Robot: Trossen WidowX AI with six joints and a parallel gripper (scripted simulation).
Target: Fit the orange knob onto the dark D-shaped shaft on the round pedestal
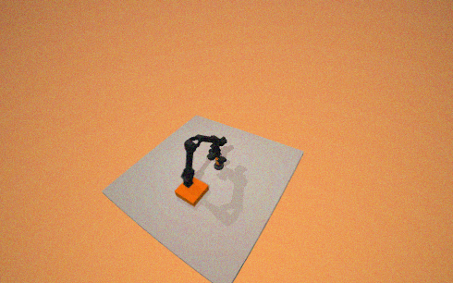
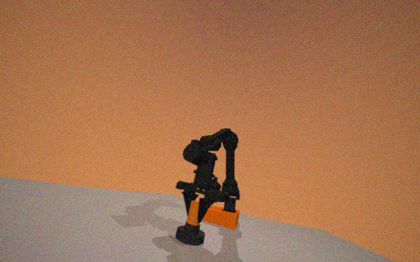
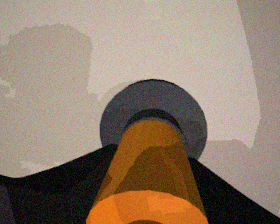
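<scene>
The orange knob lies 2 cm above my gripper tip. Also, from my gripper tip: round pedestal 2 cm below.
</scene>
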